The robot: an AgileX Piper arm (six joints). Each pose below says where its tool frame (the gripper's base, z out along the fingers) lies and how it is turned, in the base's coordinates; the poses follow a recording.
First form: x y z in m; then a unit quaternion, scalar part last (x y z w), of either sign.
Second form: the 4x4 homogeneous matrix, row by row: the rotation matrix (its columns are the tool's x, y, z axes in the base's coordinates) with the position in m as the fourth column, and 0 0 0 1 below. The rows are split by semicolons. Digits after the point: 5 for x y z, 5 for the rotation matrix.
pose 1, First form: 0.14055 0.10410 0.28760 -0.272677 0.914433 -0.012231 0.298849
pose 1, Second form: -0.67267 -0.49138 0.55322 0.14055; -0.50600 0.85100 0.14061 0.10410; -0.53988 -0.18535 -0.82108 0.28760; 0 0 0 1
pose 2, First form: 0.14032 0.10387 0.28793 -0.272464 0.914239 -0.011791 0.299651
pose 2, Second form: -0.67195 -0.49113 0.55433 0.14032; -0.50526 0.85125 0.14173 0.10387; -0.54148 -0.18485 -0.82014 0.28793; 0 0 0 1
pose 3, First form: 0.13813 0.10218 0.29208 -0.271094 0.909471 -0.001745 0.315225
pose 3, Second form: -0.65428 -0.49200 0.57432 0.13813; -0.49420 0.85301 0.16774 0.10218; -0.57243 -0.17409 -0.80126 0.29208; 0 0 0 1
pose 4, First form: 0.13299 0.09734 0.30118 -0.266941 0.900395 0.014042 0.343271
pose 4, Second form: -0.62182 -0.49034 0.61066 0.13299; -0.47106 0.85709 0.20855 0.09734; -0.62566 -0.15798 -0.76394 0.30118; 0 0 0 1
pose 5, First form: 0.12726 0.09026 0.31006 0.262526 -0.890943 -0.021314 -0.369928
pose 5, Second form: -0.58847 -0.48356 0.64798 0.12726; -0.45202 0.86125 0.23221 0.09026; -0.67036 -0.15625 -0.72540 0.31006; 0 0 0 1
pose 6, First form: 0.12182 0.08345 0.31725 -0.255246 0.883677 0.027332 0.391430
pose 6, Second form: -0.56326 -0.47251 0.67784 0.12182; -0.42971 0.86820 0.24813 0.08345; -0.70575 -0.15152 -0.69207 0.31725; 0 0 0 1
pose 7, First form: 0.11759 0.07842 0.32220 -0.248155 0.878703 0.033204 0.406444
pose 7, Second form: -0.54644 -0.46310 0.69781 0.11759; -0.40912 0.87463 0.26008 0.07842; -0.73077 -0.14337 -0.66740 0.32220; 0 0 0 1
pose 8, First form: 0.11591 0.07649 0.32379 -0.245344 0.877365 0.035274 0.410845
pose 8, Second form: -0.54203 -0.45950 0.70361 0.11591; -0.40153 0.87712 0.26349 0.07649; -0.73823 -0.13970 -0.65992 0.32379; 0 0 0 1
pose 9, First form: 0.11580 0.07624 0.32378 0.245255 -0.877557 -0.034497 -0.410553
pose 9, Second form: -0.54259 -0.45878 0.70365 0.11580; -0.40212 0.87732 0.26193 0.07624; -0.73749 -0.14083 -0.66051 0.32378; 0 0 0 1
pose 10, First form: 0.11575 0.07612 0.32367 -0.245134 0.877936 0.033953 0.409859
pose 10, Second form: -0.54385 -0.45826 0.70301 0.11575; -0.40259 0.87751 0.26056 0.07612; -0.73631 -0.14132 -0.66173 0.32367; 0 0 0 1
